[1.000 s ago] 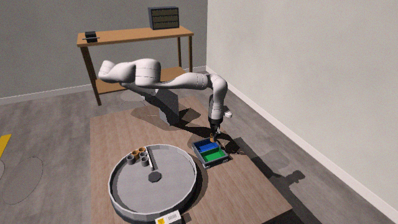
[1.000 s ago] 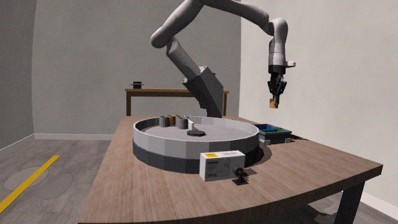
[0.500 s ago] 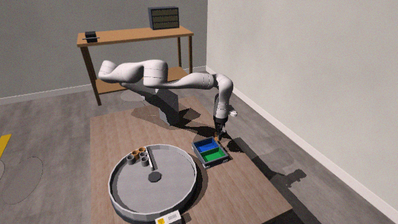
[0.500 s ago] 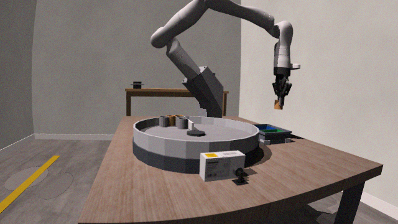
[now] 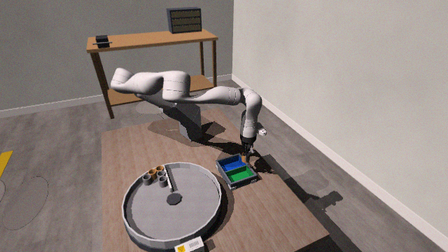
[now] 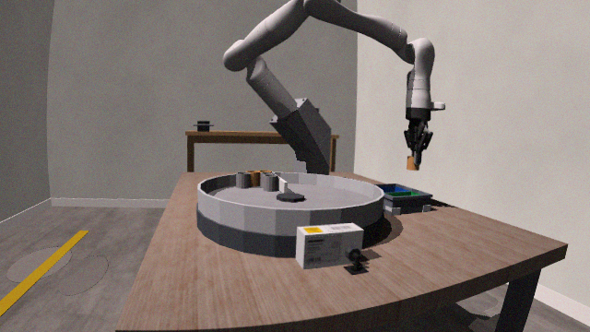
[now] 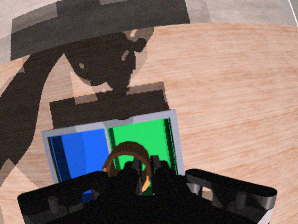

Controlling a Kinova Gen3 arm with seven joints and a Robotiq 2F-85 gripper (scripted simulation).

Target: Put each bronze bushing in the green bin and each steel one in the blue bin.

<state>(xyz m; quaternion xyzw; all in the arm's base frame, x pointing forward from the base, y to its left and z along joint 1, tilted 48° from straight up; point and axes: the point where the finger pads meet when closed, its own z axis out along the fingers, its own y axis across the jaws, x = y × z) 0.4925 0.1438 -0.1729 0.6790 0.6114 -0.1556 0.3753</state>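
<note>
Now: the tray 130 mm below my hand, 50 mm behind it and 30 mm to the right of it. Round my hand: turntable (380 mm to the right, 100 mm below).
</note>
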